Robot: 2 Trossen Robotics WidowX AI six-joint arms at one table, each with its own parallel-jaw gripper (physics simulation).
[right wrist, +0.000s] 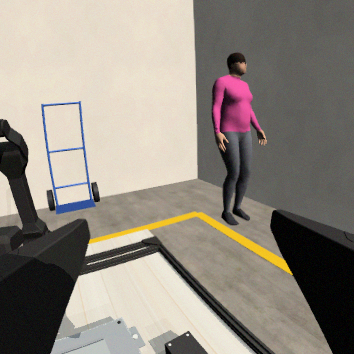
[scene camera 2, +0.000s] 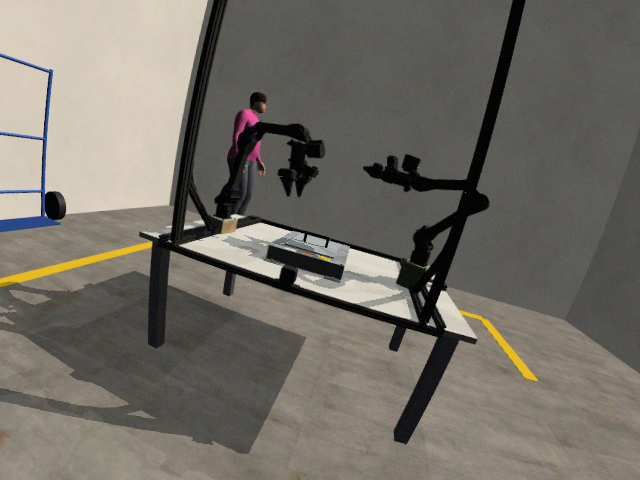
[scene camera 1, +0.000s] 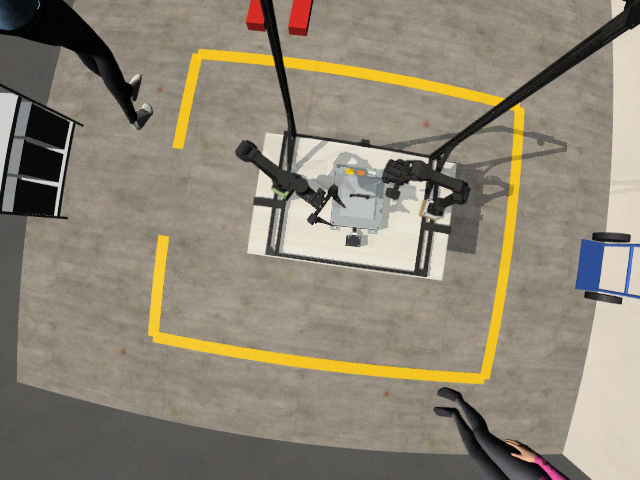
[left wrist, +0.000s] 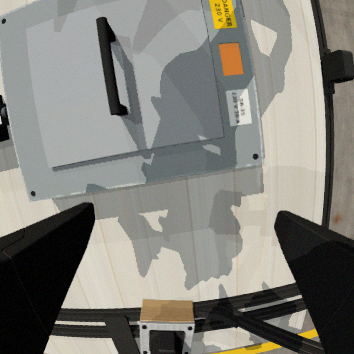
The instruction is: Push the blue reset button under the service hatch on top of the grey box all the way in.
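The grey box (scene camera 1: 379,219) (scene camera 2: 305,262) (left wrist: 15,80) (right wrist: 125,337) lies on the table. Its service hatch (scene camera 1: 361,212) (left wrist: 65,85) lies flat and shut, with a black bar handle (scene camera 1: 360,195) (left wrist: 110,65) standing up from it. The blue reset button does not show; the hatch covers the area under it. My left gripper (scene camera 2: 293,193) (left wrist: 187,216) is open and empty, pointing down high above the table beside the box's right edge in scene camera 1. My right gripper (scene camera 1: 337,215) (scene camera 2: 367,168) (right wrist: 180,224) is open and empty, held roughly level, well above the box's left side in scene camera 1.
A small black box (scene camera 1: 353,240) (right wrist: 185,343) stands beside the grey box. Yellow, orange and white labels (left wrist: 231,59) line one edge of the box. Black frame rails edge the table (scene camera 1: 310,245). A black block (scene camera 1: 365,142) (scene camera 2: 288,275) (left wrist: 341,66) sits on one rail.
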